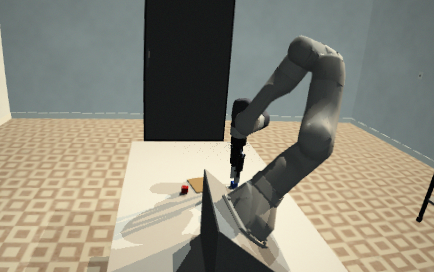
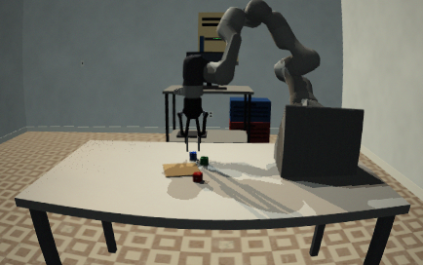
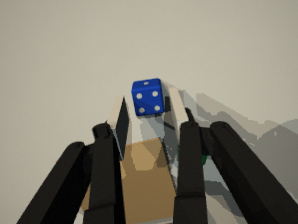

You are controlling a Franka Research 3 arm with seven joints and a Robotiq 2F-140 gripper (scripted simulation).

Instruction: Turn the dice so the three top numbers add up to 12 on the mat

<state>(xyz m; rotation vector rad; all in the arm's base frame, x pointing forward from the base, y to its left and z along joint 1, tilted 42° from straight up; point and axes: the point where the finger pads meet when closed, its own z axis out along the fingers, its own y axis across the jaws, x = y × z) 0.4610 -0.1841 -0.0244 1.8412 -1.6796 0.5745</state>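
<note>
Right now my hand is 50 mm above the blue die. From my hand the other things lie so: red die: 30 mm behind, 250 mm to the left, 50 mm below; green die: 50 mm behind, 70 mm to the left, 50 mm below; tan mat: 40 mm ahead, 140 mm to the left, 70 mm below.
</note>
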